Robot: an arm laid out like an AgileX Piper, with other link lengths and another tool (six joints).
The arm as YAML. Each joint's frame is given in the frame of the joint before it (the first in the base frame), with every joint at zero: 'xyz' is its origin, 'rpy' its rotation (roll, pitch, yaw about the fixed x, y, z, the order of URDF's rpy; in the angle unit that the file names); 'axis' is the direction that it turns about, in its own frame. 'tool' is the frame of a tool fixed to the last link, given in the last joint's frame.
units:
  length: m
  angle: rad
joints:
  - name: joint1
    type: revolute
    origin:
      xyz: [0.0, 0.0, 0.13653]
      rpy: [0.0, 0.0, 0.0]
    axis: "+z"
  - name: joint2
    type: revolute
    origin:
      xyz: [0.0, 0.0, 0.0]
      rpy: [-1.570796, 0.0, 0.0]
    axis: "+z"
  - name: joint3
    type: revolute
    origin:
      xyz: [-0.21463, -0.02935, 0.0]
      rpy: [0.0, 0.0, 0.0]
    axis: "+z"
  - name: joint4
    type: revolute
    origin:
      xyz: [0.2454, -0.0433, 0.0]
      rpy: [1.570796, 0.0, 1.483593]
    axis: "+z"
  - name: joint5
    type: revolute
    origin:
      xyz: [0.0, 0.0, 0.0]
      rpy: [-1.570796, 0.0, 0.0]
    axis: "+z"
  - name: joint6
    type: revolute
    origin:
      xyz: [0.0, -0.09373, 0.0]
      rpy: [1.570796, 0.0, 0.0]
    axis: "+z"
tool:
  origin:
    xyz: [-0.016, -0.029, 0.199]
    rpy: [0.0, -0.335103, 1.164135]
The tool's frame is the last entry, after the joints.
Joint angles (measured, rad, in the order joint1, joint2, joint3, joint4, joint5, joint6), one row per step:
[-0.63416 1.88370 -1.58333 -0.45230 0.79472 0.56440]
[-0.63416 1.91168 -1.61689 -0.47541 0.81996 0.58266]
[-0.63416 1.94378 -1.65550 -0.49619 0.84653 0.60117]
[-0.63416 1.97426 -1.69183 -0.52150 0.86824 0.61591]
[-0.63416 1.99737 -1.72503 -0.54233 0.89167 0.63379]
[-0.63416 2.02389 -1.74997 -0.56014 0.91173 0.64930]
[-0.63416 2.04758 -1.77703 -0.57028 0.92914 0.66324]
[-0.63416 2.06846 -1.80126 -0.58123 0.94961 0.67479]
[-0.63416 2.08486 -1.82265 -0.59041 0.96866 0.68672]
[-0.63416 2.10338 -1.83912 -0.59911 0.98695 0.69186]
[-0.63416 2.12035 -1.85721 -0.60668 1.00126 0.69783]
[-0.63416 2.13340 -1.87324 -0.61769 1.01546 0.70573]
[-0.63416 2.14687 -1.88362 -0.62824 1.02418 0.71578]
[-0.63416 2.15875 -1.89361 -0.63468 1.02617 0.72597]
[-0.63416 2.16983 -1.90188 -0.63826 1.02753 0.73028]
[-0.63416 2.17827 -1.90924 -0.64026 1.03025 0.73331]
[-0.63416 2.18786 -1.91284 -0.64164 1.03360 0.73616]
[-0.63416 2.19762 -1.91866 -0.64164 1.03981 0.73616]
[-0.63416 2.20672 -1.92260 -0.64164 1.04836 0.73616]
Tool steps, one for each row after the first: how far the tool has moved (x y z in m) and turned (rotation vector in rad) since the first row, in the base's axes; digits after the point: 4 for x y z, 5 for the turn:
[-0.0033 -0.0056 -0.0012 -0.00557 0.01787 -0.02039]
[-0.0061 -0.0113 -0.0028 -0.00984 0.03419 -0.04270]
[-0.0085 -0.0178 -0.0031 -0.02097 0.05170 -0.05964]
[-0.0115 -0.0231 -0.0017 -0.02997 0.06231 -0.08131]
[-0.0151 -0.0269 -0.0052 -0.03238 0.07946 -0.10012]
[-0.0168 -0.0300 -0.0072 -0.03295 0.08708 -0.11810]
[-0.0199 -0.0327 -0.0090 -0.03371 0.09880 -0.13585]
[-0.0229 -0.0348 -0.0097 -0.03461 0.10676 -0.15374]
[-0.0265 -0.0362 -0.0132 -0.03303 0.12389 -0.16588]
[-0.0286 -0.0380 -0.0150 -0.03369 0.13412 -0.17704]
[-0.0312 -0.0402 -0.0151 -0.03813 0.14317 -0.18943]
[-0.0336 -0.0419 -0.0171 -0.04096 0.15161 -0.20041]
[-0.0337 -0.0436 -0.0186 -0.04343 0.15168 -0.20850]
[-0.0336 -0.0447 -0.0207 -0.04403 0.15426 -0.21196]
[-0.0337 -0.0453 -0.0222 -0.04385 0.15639 -0.21547]
[-0.0347 -0.0453 -0.0258 -0.04048 0.16305 -0.21895]
[-0.0358 -0.0451 -0.0290 -0.03633 0.17122 -0.22208]
[-0.0380 -0.0444 -0.0327 -0.03077 0.18224 -0.22638]

